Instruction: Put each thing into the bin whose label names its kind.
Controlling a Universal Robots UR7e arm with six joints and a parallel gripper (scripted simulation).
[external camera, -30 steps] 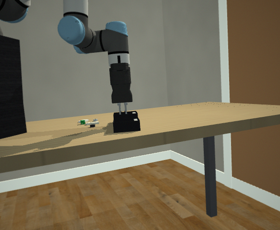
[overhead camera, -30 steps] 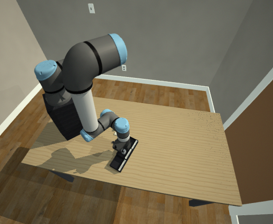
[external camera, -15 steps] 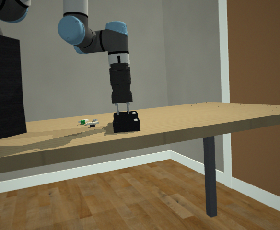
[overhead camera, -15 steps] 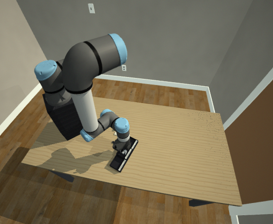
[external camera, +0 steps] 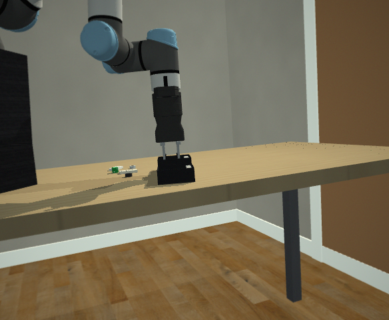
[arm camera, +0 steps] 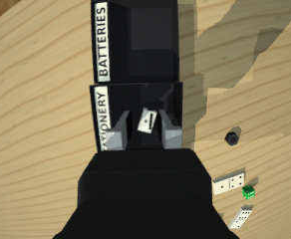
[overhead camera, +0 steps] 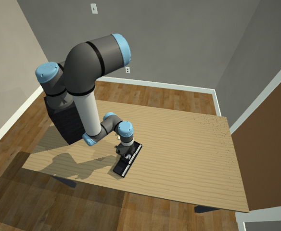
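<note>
The black piece lies 90 mm behind my hand, 80 mm to the left of it and 30 mm below it. Round my hand: metal nut 230 mm to the left, 30 mm below, 30 mm behind; then cream plate 160 mm to the left, 70 mm behind, 30 mm below; then green die 190 mm to the left, 100 mm behind, 30 mm below.
</note>
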